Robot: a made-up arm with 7 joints.
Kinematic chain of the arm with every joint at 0, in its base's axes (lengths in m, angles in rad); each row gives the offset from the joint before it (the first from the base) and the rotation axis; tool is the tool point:
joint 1: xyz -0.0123 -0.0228 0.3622 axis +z
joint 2: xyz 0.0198 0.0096 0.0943 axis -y
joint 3: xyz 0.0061 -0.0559 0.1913 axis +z
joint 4: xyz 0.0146 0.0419 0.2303 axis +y
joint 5: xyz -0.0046 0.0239 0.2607 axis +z
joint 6: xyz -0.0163 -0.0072 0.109 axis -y
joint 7: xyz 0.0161 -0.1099 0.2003 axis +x
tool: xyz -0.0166 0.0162 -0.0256
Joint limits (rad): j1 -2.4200..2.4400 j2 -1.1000..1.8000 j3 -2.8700..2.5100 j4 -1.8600..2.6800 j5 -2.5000..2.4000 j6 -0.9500..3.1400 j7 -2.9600..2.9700
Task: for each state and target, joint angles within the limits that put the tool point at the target. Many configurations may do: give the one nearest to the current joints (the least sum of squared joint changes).
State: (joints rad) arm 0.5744 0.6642 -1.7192 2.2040 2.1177 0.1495 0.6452
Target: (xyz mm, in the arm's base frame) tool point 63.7 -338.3 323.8
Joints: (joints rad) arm 0.4057 0.7101 -2.1456 2.3845 1.9802 0.3627 0.6775
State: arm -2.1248 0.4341 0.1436 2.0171 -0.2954 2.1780 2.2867
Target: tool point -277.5 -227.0 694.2
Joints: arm -2.2217 -0.2204 0.2251 2.6800 0.3447 2.3842 2.2241
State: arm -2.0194 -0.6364 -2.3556 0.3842 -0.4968 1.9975 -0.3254
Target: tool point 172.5 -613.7 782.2
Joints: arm -1.4439 -0.8267 -2.2243 -0.1651 -0.4221 2.2083 -0.3392
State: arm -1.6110 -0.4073 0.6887 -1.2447 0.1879 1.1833 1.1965
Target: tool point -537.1 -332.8 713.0
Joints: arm -1.5775 -0.9036 1.3258 -1.2932 0.3735 1.1401 1.2356
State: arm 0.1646 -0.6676 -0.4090 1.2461 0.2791 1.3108 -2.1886
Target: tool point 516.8 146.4 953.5
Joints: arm 0.6963 -0.2940 -0.0665 1.4622 0.3194 1.7254 -2.1386
